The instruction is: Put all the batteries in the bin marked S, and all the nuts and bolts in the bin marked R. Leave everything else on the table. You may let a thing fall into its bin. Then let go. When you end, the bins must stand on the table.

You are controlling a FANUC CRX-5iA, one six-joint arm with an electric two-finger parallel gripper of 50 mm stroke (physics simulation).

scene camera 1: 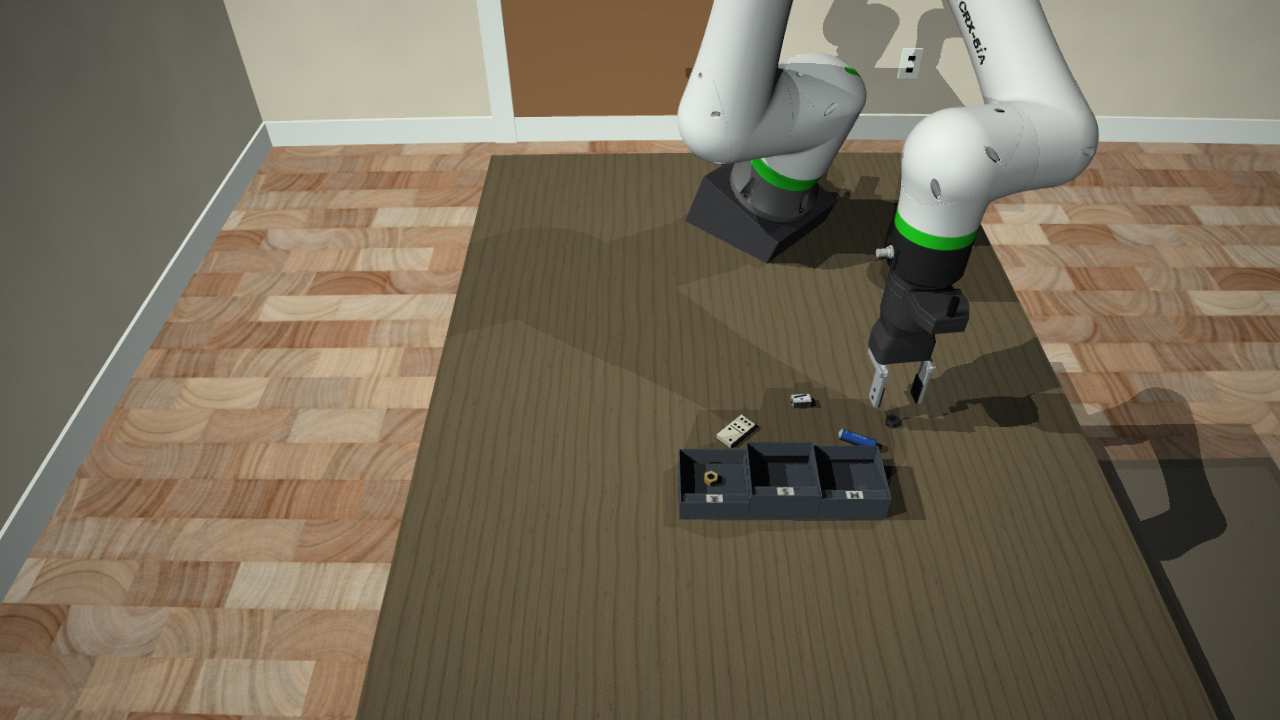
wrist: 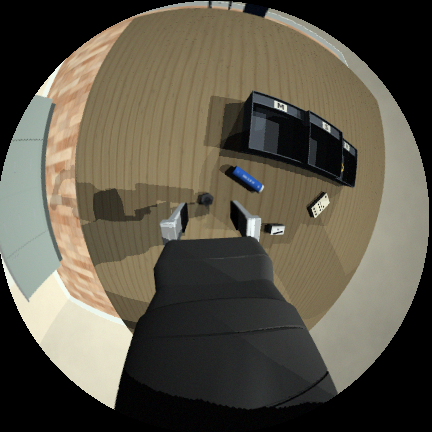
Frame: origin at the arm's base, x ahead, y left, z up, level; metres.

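Where they show: gripper, fingertip midpoint: [scene camera 1: 895, 399] [wrist: 208, 210]; arm's base, link origin: [scene camera 1: 772, 188].
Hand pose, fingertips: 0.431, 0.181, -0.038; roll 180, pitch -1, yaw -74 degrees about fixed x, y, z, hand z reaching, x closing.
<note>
Things, the pixels of their centre, and the offset from my fingertips, as dx, dy, dz. "spot": a spot on its surface instead.
- bolt, body centre: [scene camera 1: 892, 421] [wrist: 206, 198] +0.006, +0.003, -0.036
- blue battery, body centre: [scene camera 1: 857, 439] [wrist: 247, 179] +0.047, -0.046, -0.033
- brass nut, body centre: [scene camera 1: 710, 478] +0.141, -0.231, -0.029
- bin marked R, surface spot: [scene camera 1: 713, 508] spot: +0.194, -0.224, -0.019
- bin marked S, body centre: [scene camera 1: 781, 479] [wrist: 318, 146] +0.141, -0.145, -0.017
- bin marked M, surface spot: [scene camera 1: 854, 508] [wrist: 275, 103] spot: +0.171, -0.055, -0.019
- white domino, body centre: [scene camera 1: 736, 431] [wrist: 319, 204] +0.051, -0.205, -0.036
- small metal sharpener, body centre: [scene camera 1: 801, 400] [wrist: 276, 228] -0.014, -0.120, -0.034
My gripper [scene camera 1: 902, 385] [wrist: 208, 210] is open and empty, above the table close to a small dark piece that looks like a nut or bolt [scene camera 1: 892, 420] [wrist: 205, 199]. In the wrist view this piece lies just beyond the gap between the fingers. A blue battery [scene camera 1: 858, 437] [wrist: 248, 179] lies on the table between the dark piece and the bins. A brass nut [scene camera 1: 711, 478] lies in the bin marked R [scene camera 1: 713, 508]. The bin marked S [scene camera 1: 785, 506] [wrist: 326, 127] is in the middle of the row; no object shows in it.
The bin marked M [scene camera 1: 854, 508] [wrist: 280, 106] stands at the row's end nearest the battery. A white domino [scene camera 1: 736, 430] [wrist: 319, 205] lies behind the bins. A small metal sharpener [scene camera 1: 801, 400] [wrist: 275, 229] lies between the domino and my gripper, farther from the bins.
</note>
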